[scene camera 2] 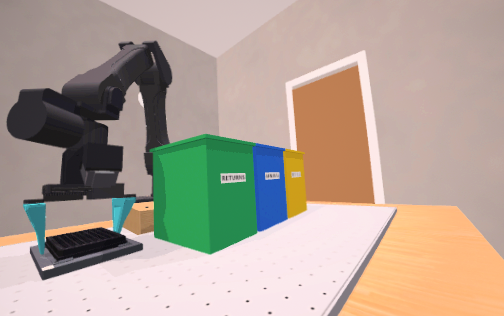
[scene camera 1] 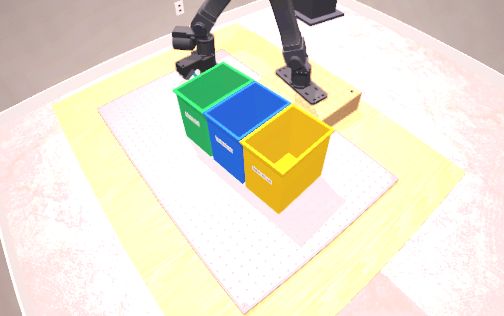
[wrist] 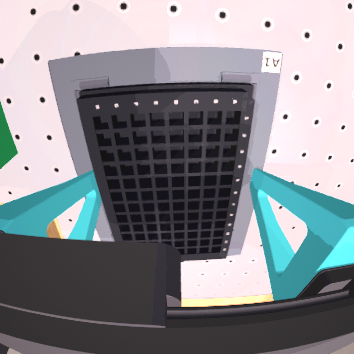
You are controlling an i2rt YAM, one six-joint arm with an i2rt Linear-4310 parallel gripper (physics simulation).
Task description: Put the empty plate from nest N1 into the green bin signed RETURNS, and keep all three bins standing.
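Places are measured from the arm's base along level axes (x up, y right, z ahead), in millimetres.
Where they show: gripper, between the fingertips: (scene camera 2: 82, 245) (wrist: 176, 176); arm's base, origin of its link: (scene camera 1: 300, 84).
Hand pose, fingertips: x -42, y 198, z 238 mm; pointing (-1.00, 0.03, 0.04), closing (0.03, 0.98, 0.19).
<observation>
Each offset is from my fingertips to the centre of the thing. Level surfaces: height alone.
The black well plate {dx +6, dy -2, dz -9 mm} (scene camera 2: 86, 240) (wrist: 172, 150) lies flat in a grey nest {dx -6, dy -2, dz -9 mm} (scene camera 2: 132, 246) (wrist: 150, 65), whose corner tag reads A1; its wells look empty. My gripper (scene camera 2: 79, 243) (wrist: 176, 176) is open, pointing down, with one teal finger on each side of the plate, not gripping it. In scene camera 1 the green bin hides the plate and most of the fingers. The green bin {dx +76, dy -188, dz +63 mm} (scene camera 1: 194, 134) (scene camera 2: 182, 200) (wrist: 6, 137), signed RETURNS, stands upright beside the nest. The blue bin {dx +76, dy -318, dz +37 mm} (scene camera 1: 227, 160) (scene camera 2: 270, 200) and the yellow bin {dx +76, dy -447, dz +10 mm} (scene camera 1: 301, 180) (scene camera 2: 295, 195) stand upright in a row with it.
The bins and nest stand on a white perforated board {dx -13 mm} (scene camera 1: 165, 200) (scene camera 2: 280, 260) on a wooden table {dx -26 mm} (scene camera 1: 430, 175) (scene camera 2: 425, 250). The arm's base plate (scene camera 1: 310, 93) sits on a wooden block (scene camera 1: 345, 107) (scene camera 2: 141, 220) behind the bins. The green bin's rim rises above the fingertips.
</observation>
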